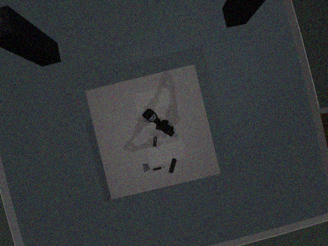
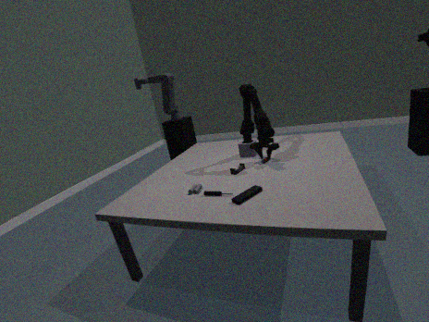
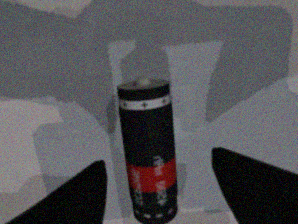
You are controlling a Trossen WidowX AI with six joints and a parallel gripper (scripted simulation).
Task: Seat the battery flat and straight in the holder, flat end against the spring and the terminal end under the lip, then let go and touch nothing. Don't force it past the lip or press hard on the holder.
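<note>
Now: the battery 10 mm below my gripper tip. Also, from my gripper tip: screwdriver: 440 mm ahead, 150 mm to the right, 10 mm below; then black bar: 450 mm ahead, 10 mm below.
</note>
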